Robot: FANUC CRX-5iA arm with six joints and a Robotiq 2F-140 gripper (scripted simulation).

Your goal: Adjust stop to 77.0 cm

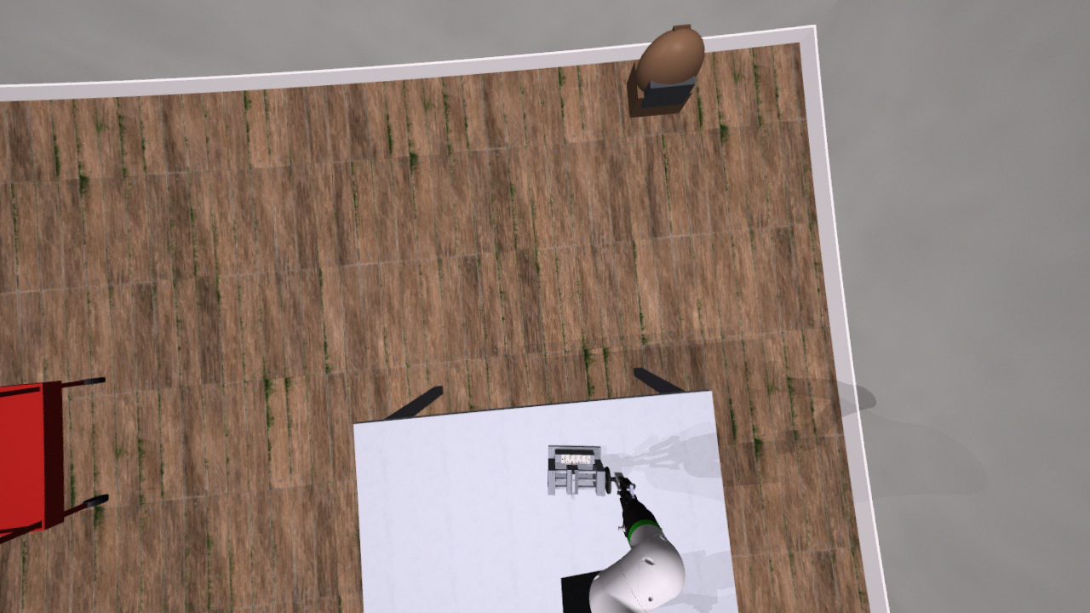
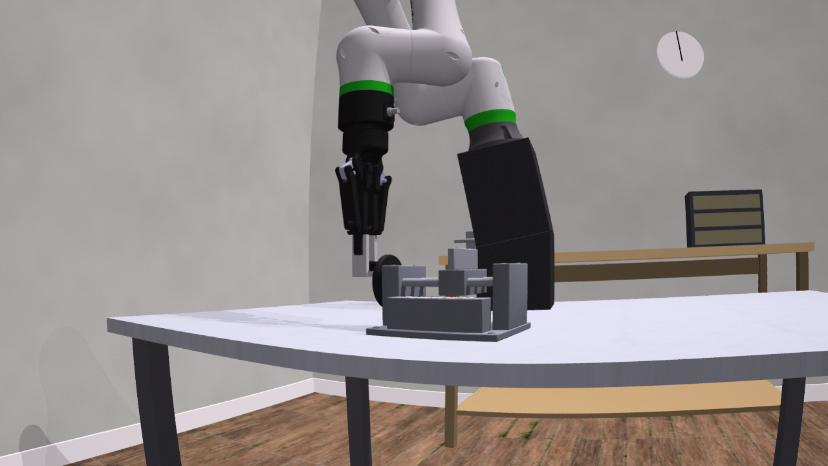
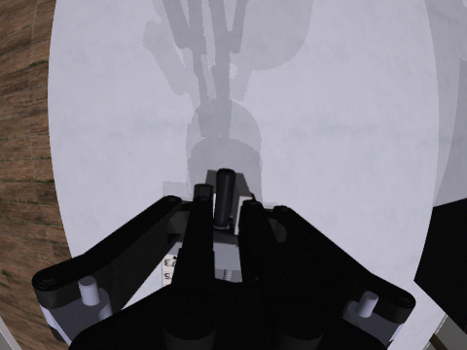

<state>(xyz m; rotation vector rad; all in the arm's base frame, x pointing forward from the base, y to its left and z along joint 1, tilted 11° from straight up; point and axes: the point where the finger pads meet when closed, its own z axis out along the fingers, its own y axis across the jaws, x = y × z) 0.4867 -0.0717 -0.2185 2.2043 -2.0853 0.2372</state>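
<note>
Now: the handwheel 20 mm to the left of my hand and 20 mm below it. The rest, counted from my hand: crank handle 20 mm below; then stop carriage 10 mm behind, 160 mm to the left, 30 mm below.
</note>
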